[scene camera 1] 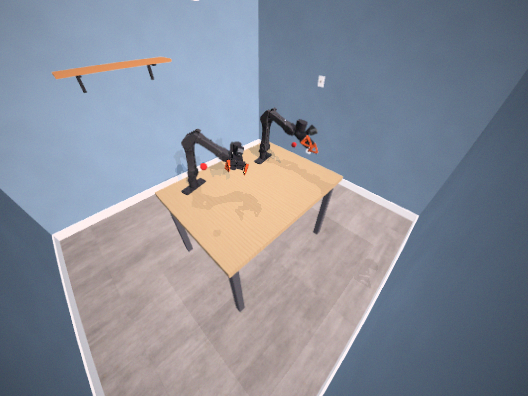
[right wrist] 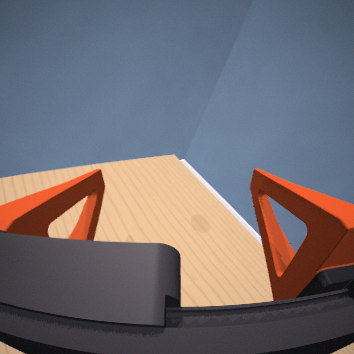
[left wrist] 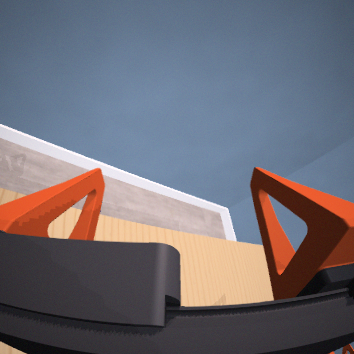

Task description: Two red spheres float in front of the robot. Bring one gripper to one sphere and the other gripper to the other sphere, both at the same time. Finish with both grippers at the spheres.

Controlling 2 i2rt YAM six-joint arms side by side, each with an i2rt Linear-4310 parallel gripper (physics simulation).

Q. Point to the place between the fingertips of my right gripper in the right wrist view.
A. At 177,177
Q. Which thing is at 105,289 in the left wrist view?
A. My left gripper.
